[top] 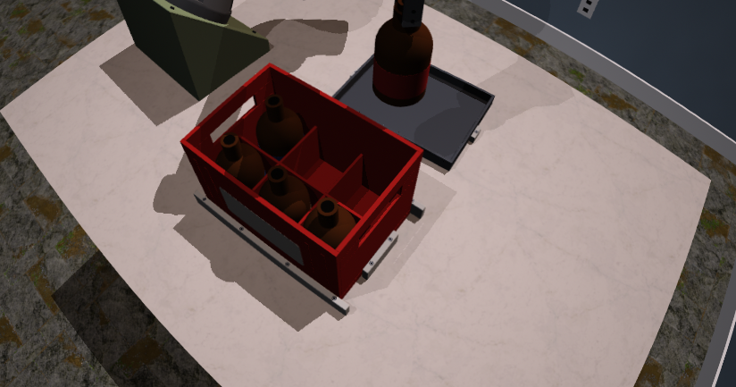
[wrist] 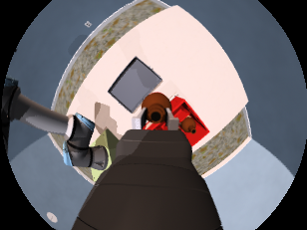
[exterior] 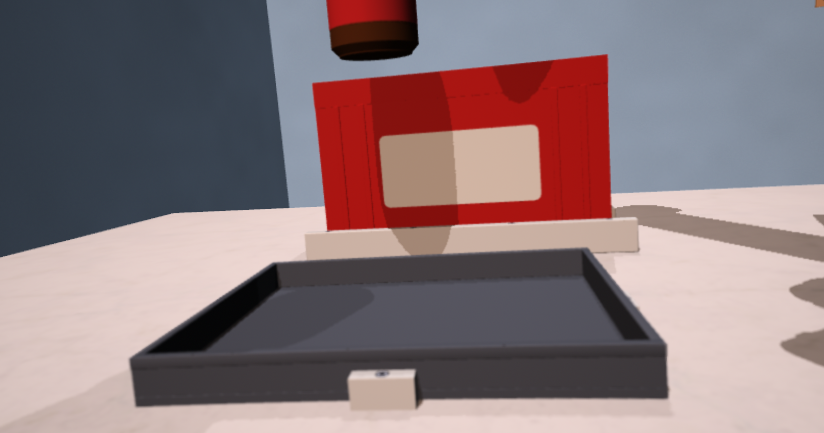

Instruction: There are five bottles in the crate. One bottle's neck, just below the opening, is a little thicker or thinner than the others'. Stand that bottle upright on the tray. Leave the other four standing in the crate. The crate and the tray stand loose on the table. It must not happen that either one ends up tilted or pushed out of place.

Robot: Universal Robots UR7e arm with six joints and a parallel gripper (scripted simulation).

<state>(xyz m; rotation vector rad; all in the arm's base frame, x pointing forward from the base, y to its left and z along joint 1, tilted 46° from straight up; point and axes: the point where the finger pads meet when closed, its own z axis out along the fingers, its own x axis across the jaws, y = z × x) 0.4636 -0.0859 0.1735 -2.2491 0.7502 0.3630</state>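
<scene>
Now: hand 70 mm above the bottle. From my hand the other things lie so: dark grey tray (330 mm below, 130 mm to the left, 60 mm behind); then red crate (260 mm below, 160 mm to the right, 40 mm behind).
</scene>
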